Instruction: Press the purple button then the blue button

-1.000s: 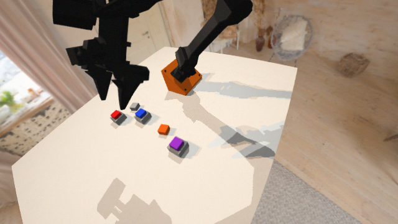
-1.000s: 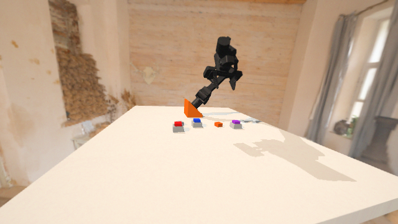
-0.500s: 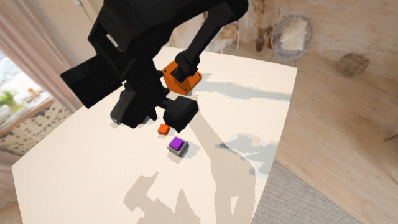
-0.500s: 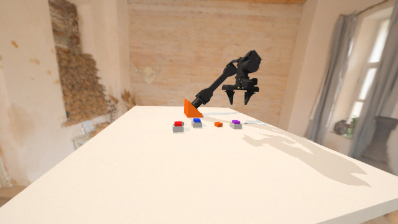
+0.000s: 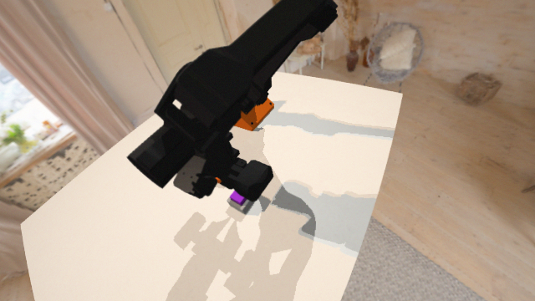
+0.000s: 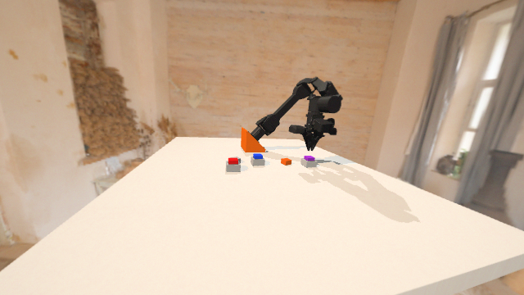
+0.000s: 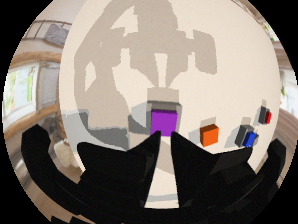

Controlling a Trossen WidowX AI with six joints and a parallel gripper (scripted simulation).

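Now: gripper tip 30 mm above the purple button. From my gripper tip the other things lie so: red button (320 mm to the right, 30 mm below, 10 mm ahead); small orange block (90 mm to the right, 50 mm below, 30 mm behind); blue button (210 mm to the right, 40 mm behind, 30 mm below).
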